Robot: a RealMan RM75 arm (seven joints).
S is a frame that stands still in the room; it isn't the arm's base.
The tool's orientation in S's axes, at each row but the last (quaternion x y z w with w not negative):
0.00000 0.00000 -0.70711 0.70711
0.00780 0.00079 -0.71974 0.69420
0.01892 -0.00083 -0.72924 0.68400
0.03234 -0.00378 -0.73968 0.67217
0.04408 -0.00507 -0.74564 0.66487
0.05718 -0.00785 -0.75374 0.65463
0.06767 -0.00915 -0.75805 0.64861
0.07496 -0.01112 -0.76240 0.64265
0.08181 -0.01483 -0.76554 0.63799
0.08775 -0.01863 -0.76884 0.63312
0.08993 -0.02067 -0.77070 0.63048
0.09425 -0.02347 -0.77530 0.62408
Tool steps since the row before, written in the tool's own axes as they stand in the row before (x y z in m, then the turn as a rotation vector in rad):
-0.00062 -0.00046 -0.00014 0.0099 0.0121 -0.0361
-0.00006 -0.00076 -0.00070 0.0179 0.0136 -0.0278
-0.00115 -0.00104 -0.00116 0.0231 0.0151 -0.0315
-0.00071 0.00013 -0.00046 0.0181 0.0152 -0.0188
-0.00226 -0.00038 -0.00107 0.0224 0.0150 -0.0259
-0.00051 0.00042 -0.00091 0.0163 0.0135 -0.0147
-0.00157 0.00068 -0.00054 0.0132 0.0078 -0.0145
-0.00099 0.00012 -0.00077 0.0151 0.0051 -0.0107
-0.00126 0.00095 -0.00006 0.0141 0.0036 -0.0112
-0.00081 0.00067 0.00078 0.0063 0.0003 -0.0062
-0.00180 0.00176 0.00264 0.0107 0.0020 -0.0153
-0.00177 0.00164 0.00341 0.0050 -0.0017 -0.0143
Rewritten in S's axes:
-0.00046 0.00062 -0.00014 0.0121 -0.0099 -0.0361
-0.00075 0.00010 -0.00071 0.0132 -0.0180 -0.0279
-0.00093 0.00124 -0.00116 0.0145 -0.0232 -0.0317
0.00022 0.00071 -0.00042 0.0144 -0.0188 -0.0188
-0.00005 0.00234 -0.00096 0.0142 -0.0226 -0.0261
0.00057 0.00050 -0.00083 0.0125 -0.0171 -0.0147
0.00096 0.00148 -0.00032 0.0073 -0.0132 -0.0148
0.00038 0.00101 -0.00065 0.0039 -0.0149 -0.0115
0.00115 0.00106 0.00020 0.0027 -0.0136 -0.0121
0.00067 0.00059 0.00095 0.0001 -0.0057 -0.0068
0.00161 0.00118 0.00305 0.0024 -0.0096 -0.0160
0.00134 0.00108 0.00381 -0.0001 -0.0033 -0.0149

